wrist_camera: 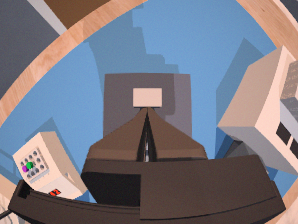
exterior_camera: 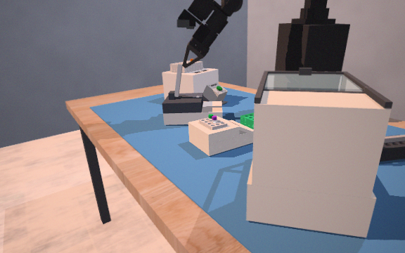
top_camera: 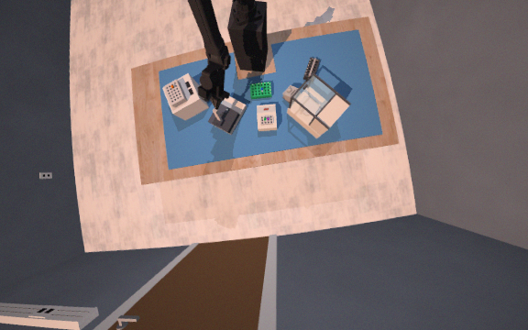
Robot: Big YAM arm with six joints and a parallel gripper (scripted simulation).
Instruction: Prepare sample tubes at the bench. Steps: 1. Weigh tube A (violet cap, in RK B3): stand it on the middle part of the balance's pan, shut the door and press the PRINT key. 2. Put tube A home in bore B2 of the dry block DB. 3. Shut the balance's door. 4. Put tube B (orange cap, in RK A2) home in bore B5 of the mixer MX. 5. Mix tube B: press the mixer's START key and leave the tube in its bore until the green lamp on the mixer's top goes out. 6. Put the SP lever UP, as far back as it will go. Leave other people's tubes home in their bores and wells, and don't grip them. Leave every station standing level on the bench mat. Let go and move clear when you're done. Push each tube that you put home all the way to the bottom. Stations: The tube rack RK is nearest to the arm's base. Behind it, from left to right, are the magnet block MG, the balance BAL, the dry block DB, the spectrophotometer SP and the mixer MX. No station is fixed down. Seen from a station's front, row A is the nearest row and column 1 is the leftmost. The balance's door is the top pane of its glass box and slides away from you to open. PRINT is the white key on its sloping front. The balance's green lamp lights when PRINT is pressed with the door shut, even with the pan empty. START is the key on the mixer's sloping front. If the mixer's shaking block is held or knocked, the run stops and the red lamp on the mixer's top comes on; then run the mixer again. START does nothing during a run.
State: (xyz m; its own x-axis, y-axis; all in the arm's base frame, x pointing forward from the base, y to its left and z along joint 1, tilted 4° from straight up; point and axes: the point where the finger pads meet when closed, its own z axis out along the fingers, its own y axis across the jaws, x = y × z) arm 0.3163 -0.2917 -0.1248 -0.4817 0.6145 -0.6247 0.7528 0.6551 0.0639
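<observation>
The spectrophotometer lever lies 20 mm ahead of my hand, 20 mm to the right of it and 50 mm below it. Also, from my hand: mixer's shaking block (200 mm behind, 210 mm to the right, 40 mm below); dry block (90 mm ahead, 230 mm to the left, 160 mm below); mixer's start key (220 mm behind, 30 mm to the right, 120 mm below).
</observation>
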